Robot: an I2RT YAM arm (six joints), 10 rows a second.
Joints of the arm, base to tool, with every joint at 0 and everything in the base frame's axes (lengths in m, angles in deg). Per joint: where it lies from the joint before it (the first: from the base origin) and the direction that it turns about. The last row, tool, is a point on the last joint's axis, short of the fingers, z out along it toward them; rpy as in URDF.
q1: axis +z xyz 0 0 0.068
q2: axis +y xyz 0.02 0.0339 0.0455
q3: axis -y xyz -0.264 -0.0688 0
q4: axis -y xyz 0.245 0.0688 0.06
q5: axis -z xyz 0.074 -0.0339 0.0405
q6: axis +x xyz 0.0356 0 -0.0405
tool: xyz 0 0 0 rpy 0 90 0
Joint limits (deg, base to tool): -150..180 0..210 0..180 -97..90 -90..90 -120..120
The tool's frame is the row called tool.
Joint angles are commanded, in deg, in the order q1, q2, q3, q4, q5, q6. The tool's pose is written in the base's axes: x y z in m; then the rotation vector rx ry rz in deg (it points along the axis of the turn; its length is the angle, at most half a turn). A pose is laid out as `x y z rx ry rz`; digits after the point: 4 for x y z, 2 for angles.
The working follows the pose.
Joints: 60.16 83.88 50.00 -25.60 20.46 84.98
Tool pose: 0.1517 0.2395 0.1968 39.13 143.74 30.69
Where each joint sits with the arm in this pose, in the base's axes (m; each line is computed from the numbers above, not from the rounded line before):
q1: 0.0000 0.0000 0.0680
q2: -0.0195 0.0342 0.1135
q3: 0.0262 -0.0244 0.3760
q4: 0.0844 0.2152 0.2892
q5: 0.1499 0.2612 0.2461
q6: 0.1517 0.2395 0.1968
the tool: 0.1517 0.2395 0.1968

